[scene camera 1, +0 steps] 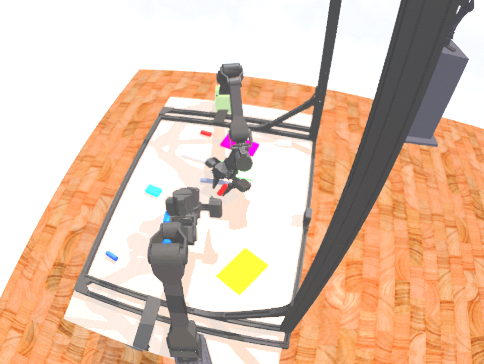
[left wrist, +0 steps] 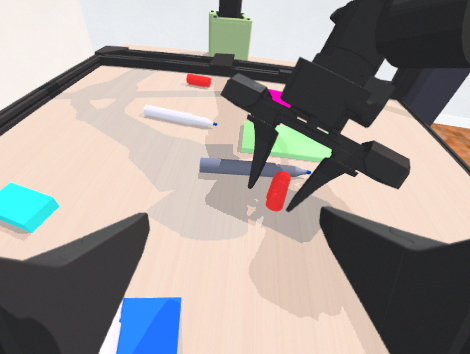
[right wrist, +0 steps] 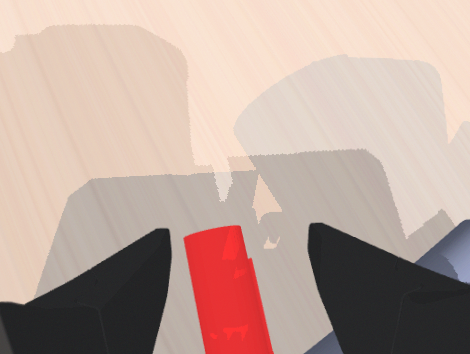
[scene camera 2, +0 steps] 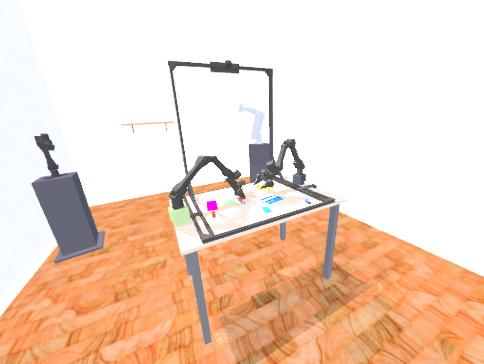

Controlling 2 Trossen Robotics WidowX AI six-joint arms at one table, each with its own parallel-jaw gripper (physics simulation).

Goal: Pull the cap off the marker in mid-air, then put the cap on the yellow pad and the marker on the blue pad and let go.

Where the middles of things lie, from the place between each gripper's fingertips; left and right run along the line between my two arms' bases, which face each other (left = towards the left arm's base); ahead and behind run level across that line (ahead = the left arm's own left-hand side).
Scene:
Right now my right hand is 12 cm to the left of the green pad (left wrist: 290,144), 6 cm past it and 1 cm above it.
Now: left hand 21 cm to the left of the green pad, 11 cm past it and 10 cm above it.

